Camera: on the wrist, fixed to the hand. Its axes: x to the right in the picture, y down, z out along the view.
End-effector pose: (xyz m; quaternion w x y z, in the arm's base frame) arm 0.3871 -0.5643 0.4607 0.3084 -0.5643 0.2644 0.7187
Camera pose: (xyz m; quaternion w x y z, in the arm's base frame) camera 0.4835 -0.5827 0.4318 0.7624 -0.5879 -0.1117 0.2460
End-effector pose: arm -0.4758 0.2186 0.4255 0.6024 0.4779 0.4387 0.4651
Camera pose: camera -0.5458 0.2344 0.3526 0.6810 0.0786 0.7203 -0.1065
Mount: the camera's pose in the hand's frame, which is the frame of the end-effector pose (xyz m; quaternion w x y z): 0.0088 -0.0601 -0.0823 0.7142 0.1036 0.0477 -0.6906
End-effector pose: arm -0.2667 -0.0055 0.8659 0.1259 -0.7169 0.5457 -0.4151
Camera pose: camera -0.2857 0.0315 0.9593 0.1485 0.8561 0.1424 0.4742
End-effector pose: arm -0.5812 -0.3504 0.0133 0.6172 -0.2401 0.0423 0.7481
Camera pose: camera -0.5003 -0.3580 -0.0488 0.9803 -0.1724 -0.0287 0.0922
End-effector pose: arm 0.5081 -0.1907 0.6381 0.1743 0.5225 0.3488 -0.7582
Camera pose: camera 0.5221 -0.0895 0.6336 0.4699 -0.1865 -0.5397 0.6731
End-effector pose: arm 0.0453 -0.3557 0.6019 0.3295 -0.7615 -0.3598 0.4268
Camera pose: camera 0.1056 -0.3329 0.6813 0.6261 -0.2816 -0.7229 0.0782
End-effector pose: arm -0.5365 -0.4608 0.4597 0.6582 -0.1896 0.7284 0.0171
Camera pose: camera -0.5975 -0.5414 0.4757 0.4668 -0.5711 0.4224 -0.5268
